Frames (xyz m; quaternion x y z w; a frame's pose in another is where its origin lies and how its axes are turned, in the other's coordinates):
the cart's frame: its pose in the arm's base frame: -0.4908 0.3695 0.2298 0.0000 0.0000 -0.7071 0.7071
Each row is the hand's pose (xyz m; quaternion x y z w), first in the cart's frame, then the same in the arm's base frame.
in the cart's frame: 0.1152 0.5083 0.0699 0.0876 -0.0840 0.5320 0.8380
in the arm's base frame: 0.0175 0.2543 0.2997 0.0025 -0.1213 -0.2164 0.9687
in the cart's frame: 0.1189 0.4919 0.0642 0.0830 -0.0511 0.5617 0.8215
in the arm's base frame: 0.0011 0.2506 0.2940 0.0226 -0.0948 -0.1837 0.9781
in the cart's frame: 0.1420 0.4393 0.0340 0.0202 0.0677 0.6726 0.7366
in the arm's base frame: -0.0515 0.2275 0.2638 0.0622 0.0336 -0.0453 0.9965
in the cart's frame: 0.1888 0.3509 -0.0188 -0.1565 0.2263 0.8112 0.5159
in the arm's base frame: -0.1399 0.1807 0.2110 0.0494 0.2707 0.2088 0.9384
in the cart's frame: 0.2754 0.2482 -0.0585 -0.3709 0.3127 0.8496 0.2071
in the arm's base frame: -0.2426 0.0941 0.1713 -0.0412 0.4834 0.4543 0.7472
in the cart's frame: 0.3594 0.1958 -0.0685 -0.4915 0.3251 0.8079 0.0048
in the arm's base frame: -0.2950 0.0101 0.1613 -0.1177 0.5774 0.5679 0.5747
